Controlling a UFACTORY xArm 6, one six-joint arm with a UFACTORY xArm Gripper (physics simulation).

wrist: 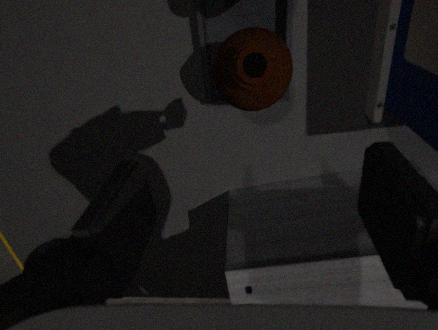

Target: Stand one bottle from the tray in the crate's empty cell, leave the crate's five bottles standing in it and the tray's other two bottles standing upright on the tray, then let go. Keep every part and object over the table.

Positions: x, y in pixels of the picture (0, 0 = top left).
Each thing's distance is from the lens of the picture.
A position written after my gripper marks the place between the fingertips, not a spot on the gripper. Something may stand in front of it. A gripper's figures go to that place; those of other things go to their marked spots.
my gripper [249, 182]: 0.12 m
orange-brown bottle [252, 70]: 0.21 m
